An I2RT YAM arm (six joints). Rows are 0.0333 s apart.
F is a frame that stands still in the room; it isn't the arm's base.
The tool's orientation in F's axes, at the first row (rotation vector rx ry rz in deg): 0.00 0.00 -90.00
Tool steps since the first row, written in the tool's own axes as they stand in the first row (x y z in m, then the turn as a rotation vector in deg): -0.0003 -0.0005 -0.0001 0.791 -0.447 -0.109; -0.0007 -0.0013 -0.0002 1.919 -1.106 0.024; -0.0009 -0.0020 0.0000 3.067 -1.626 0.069; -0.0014 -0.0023 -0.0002 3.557 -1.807 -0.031; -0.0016 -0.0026 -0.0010 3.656 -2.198 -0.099
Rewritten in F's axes. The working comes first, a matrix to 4 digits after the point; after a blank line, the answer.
The tool's axes in the first row as the columns of a matrix, in F's axes (used below as rounded here):
0.0000 1.0000 0.0000
-1.0000 0.0000 0.0000
0.0000 0.0000 1.0000

-0.0005 0.0003 -0.0001 -0.447 -0.791 -0.109; -0.0013 0.0007 -0.0002 -1.106 -1.919 0.024; -0.0020 0.0009 0.0000 -1.626 -3.067 0.069; -0.0023 0.0014 -0.0002 -1.807 -3.557 -0.031; -0.0026 0.0016 -0.0010 -2.198 -3.656 -0.099
